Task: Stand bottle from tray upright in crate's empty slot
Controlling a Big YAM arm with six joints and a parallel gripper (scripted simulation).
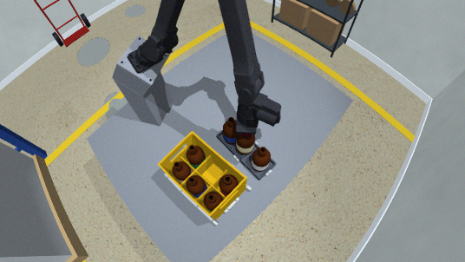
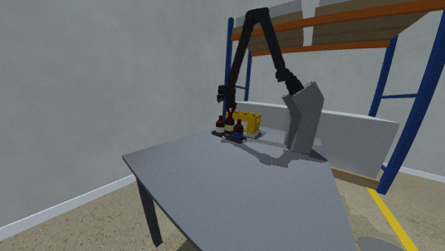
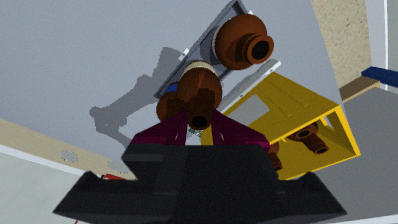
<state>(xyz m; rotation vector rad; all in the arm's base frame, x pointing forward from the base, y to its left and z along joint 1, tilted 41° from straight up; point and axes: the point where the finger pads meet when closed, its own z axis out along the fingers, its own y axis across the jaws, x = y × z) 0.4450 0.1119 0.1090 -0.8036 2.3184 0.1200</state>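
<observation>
The glass bottle lies 6 cm below my hand. The rest, counted from my hand: yellow crate 22 cm to the right, 10 cm below, 1 cm ahead; then dark tray 17 cm below.
</observation>
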